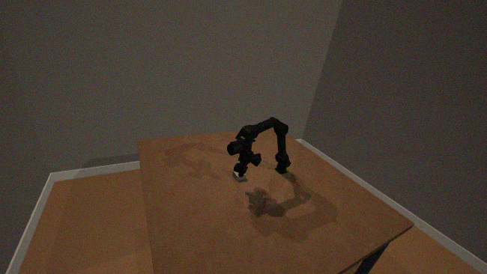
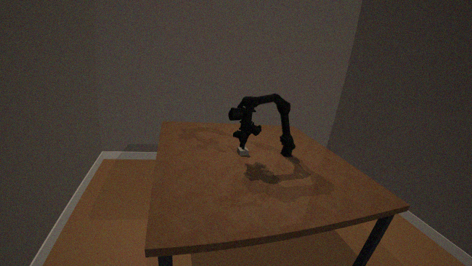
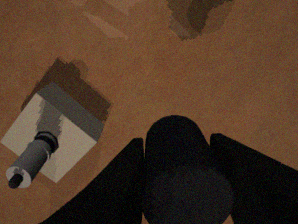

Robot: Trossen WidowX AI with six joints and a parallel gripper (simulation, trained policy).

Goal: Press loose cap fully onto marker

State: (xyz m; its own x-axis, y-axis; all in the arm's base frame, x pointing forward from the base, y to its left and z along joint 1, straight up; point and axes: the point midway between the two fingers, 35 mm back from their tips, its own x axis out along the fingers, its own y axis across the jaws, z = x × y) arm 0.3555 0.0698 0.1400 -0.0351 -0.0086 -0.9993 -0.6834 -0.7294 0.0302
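The pale holder block lies 40 mm behind my gripper tip, 100 mm to the right of it and 90 mm below it. From my gripper tip the other things lie so: dark marker cap (10 mm above).
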